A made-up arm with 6 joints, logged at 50 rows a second.
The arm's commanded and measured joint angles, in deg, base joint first. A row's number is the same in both.
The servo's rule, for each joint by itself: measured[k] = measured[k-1] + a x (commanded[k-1-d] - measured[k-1]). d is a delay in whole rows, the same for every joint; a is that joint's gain. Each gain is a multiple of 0.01, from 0.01 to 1. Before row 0 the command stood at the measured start. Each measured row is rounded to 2 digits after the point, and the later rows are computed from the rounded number. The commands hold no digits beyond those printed.
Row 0, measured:
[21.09 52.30 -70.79 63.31 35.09 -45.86]
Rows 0 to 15, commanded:
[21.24 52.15 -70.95 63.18 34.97 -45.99]
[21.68 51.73 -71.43 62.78 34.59 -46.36]
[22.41 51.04 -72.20 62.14 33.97 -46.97]
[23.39 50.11 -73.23 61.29 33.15 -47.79]
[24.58 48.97 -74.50 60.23 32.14 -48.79]
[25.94 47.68 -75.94 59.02 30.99 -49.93]
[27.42 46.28 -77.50 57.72 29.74 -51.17]
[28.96 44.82 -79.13 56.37 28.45 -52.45]
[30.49 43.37 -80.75 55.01 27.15 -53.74]
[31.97 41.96 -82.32 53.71 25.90 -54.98]
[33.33 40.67 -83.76 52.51 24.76 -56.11]
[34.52 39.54 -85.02 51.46 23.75 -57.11]
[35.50 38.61 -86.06 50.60 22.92 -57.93]
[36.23 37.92 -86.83 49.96 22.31 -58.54]
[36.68 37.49 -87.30 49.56 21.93 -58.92]
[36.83 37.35 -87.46 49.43 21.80 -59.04]
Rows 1 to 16, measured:
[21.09 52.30 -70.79 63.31 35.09 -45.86]
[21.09 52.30 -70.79 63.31 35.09 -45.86]
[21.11 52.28 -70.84 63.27 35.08 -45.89]
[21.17 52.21 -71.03 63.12 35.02 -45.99]
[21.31 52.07 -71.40 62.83 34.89 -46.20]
[21.54 51.83 -71.99 62.37 34.68 -46.53]
[21.87 51.49 -72.79 61.73 34.38 -47.00]
[22.32 51.03 -73.80 60.92 33.97 -47.62]
[22.88 50.46 -74.98 59.96 33.46 -48.37]
[23.55 49.78 -76.31 58.88 32.86 -49.23]
[24.31 49.01 -77.73 57.72 32.17 -50.18]
[25.15 48.16 -79.20 56.52 31.42 -51.19]
[26.05 47.26 -80.66 55.32 30.62 -52.22]
[26.98 46.33 -82.06 54.16 29.80 -53.25]
[27.92 45.40 -83.34 53.09 28.97 -54.23]
[28.83 44.50 -84.46 52.15 28.17 -55.14]
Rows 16 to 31, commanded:
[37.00 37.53 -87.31 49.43 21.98 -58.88]
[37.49 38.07 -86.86 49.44 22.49 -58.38]
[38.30 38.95 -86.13 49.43 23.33 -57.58]
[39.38 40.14 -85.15 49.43 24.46 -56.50]
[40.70 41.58 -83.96 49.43 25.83 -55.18]
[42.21 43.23 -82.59 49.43 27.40 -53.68]
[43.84 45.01 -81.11 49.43 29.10 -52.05]
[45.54 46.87 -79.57 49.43 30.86 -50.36]
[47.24 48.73 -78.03 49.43 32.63 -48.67]
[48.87 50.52 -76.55 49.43 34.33 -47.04]
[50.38 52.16 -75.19 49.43 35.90 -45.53]
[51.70 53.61 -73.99 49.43 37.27 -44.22]
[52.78 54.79 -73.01 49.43 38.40 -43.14]
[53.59 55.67 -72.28 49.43 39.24 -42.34]
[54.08 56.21 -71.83 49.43 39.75 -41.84]
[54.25 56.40 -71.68 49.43 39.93 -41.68]
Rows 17 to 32, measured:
[29.69 43.66 -85.37 51.37 27.42 -55.93]
[30.48 42.90 -86.04 50.79 26.75 -56.58]
[31.20 42.26 -86.45 50.38 26.18 -57.06]
[31.89 41.76 -86.58 50.10 25.74 -57.34]
[32.60 41.42 -86.44 49.90 25.45 -57.39]
[33.35 41.27 -86.03 49.76 25.33 -57.20]
[34.16 41.31 -85.37 49.66 25.39 -56.78]
[35.05 41.54 -84.48 49.59 25.63 -56.13]
[36.02 41.96 -83.40 49.54 26.05 -55.27]
[37.07 42.55 -82.17 49.51 26.63 -54.24]
[38.19 43.29 -80.85 49.49 27.35 -53.07]
[39.36 44.16 -79.47 49.47 28.19 -51.80]
[40.57 45.12 -78.10 49.46 29.12 -50.48]
[41.79 46.14 -76.78 49.45 30.10 -49.17]
[43.00 47.18 -75.57 49.44 31.10 -47.90]
[44.16 48.20 -74.52 49.44 32.08 -46.73]

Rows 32 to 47, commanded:
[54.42 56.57 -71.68 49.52 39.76 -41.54]
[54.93 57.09 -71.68 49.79 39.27 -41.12]
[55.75 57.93 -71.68 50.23 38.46 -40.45]
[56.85 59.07 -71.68 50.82 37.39 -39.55]
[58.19 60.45 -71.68 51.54 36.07 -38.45]
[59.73 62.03 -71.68 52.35 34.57 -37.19]
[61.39 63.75 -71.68 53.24 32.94 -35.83]
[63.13 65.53 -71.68 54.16 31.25 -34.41]
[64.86 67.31 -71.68 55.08 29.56 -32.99]
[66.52 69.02 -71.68 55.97 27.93 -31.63]
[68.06 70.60 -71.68 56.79 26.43 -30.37]
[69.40 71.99 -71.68 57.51 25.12 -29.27]
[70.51 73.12 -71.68 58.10 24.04 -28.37]
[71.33 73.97 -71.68 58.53 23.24 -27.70]
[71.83 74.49 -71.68 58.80 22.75 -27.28]
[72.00 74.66 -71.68 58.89 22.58 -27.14]
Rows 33 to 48, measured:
[45.25 49.16 -73.66 49.44 33.00 -45.70]
[46.24 50.03 -73.03 49.44 33.83 -44.86]
[47.14 50.81 -72.60 49.46 34.54 -44.16]
[48.00 51.56 -72.31 49.56 35.11 -43.52]
[48.85 52.32 -72.11 49.76 35.51 -42.88]
[49.73 53.13 -71.97 50.08 35.74 -42.18]
[50.66 54.01 -71.88 50.52 35.78 -41.40]
[51.66 54.97 -71.82 51.07 35.63 -40.52]
[52.73 56.02 -71.78 51.72 35.31 -39.54]
[53.87 57.16 -71.75 52.45 34.82 -38.46]
[55.08 58.38 -71.73 53.24 34.19 -37.31]
[56.34 59.66 -71.71 54.06 33.44 -36.12]
[57.63 60.97 -71.70 54.88 32.60 -34.91]
[58.92 62.29 -71.69 55.67 31.70 -33.73]
[60.19 63.59 -71.69 56.40 30.78 -32.60]
[61.42 64.84 -71.69 57.04 29.88 -31.57]

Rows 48 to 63, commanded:
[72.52 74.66 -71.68 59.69 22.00 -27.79]
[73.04 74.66 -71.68 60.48 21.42 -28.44]
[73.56 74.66 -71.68 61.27 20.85 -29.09]
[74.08 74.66 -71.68 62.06 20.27 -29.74]
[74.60 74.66 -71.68 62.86 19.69 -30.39]
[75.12 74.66 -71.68 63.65 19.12 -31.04]
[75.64 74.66 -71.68 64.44 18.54 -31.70]
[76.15 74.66 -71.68 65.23 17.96 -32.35]
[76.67 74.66 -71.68 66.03 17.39 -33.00]
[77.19 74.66 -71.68 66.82 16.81 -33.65]
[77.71 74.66 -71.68 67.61 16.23 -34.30]
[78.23 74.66 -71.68 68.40 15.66 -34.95]
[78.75 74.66 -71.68 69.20 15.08 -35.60]
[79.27 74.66 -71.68 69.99 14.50 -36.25]
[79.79 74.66 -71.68 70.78 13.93 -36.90]
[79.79 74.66 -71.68 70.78 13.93 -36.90]
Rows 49 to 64, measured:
[62.57 66.00 -71.69 57.57 29.02 -30.67]
[63.61 67.04 -71.69 57.97 28.25 -29.93]
[64.59 67.95 -71.69 58.49 27.50 -29.48]
[65.52 68.76 -71.69 59.09 26.77 -29.26]
[66.40 69.47 -71.69 59.74 26.06 -29.22]
[67.24 70.09 -71.69 60.44 25.37 -29.33]
[68.05 70.64 -71.69 61.17 24.69 -29.55]
[68.83 71.12 -71.69 61.91 24.02 -29.86]
[69.58 71.54 -71.69 62.67 23.36 -30.25]
[70.30 71.91 -71.69 63.44 22.71 -30.69]
[71.00 72.24 -71.69 64.22 22.07 -31.18]
[71.68 72.53 -71.69 65.00 21.44 -31.70]
[72.34 72.79 -71.69 65.78 20.81 -32.25]
[72.99 73.01 -71.69 66.57 20.19 -32.82]
[73.62 73.21 -71.69 67.36 19.58 -33.40]
[74.24 73.38 -71.69 68.15 18.97 -34.00]

